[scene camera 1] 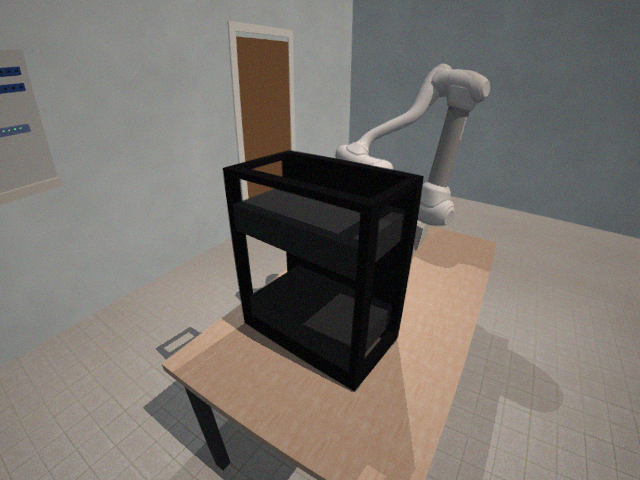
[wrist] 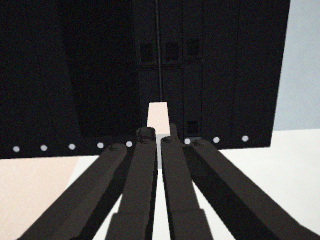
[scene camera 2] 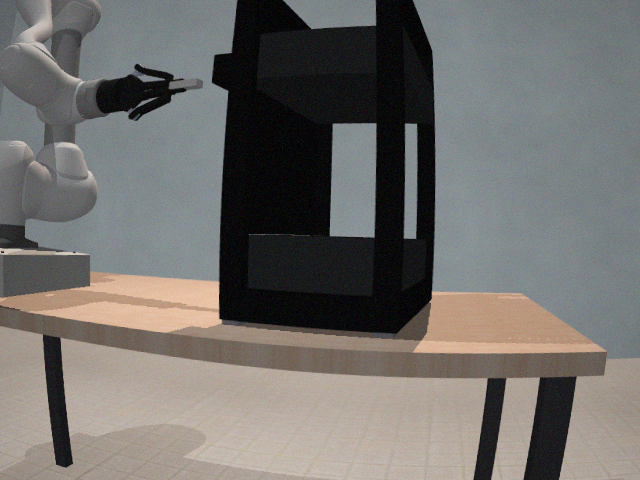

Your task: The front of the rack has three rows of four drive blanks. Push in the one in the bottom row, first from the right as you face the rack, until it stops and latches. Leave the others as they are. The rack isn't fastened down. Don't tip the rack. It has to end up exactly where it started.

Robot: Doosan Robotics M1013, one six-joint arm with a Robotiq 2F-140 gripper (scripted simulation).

Labels:
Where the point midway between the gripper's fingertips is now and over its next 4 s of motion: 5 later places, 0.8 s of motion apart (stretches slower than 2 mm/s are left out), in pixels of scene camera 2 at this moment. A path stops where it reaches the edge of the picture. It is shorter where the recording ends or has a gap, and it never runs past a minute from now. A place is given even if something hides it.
My gripper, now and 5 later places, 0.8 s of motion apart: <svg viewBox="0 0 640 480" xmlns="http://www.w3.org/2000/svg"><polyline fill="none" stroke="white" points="199,83 208,84 223,82 230,81 235,81 237,81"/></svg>

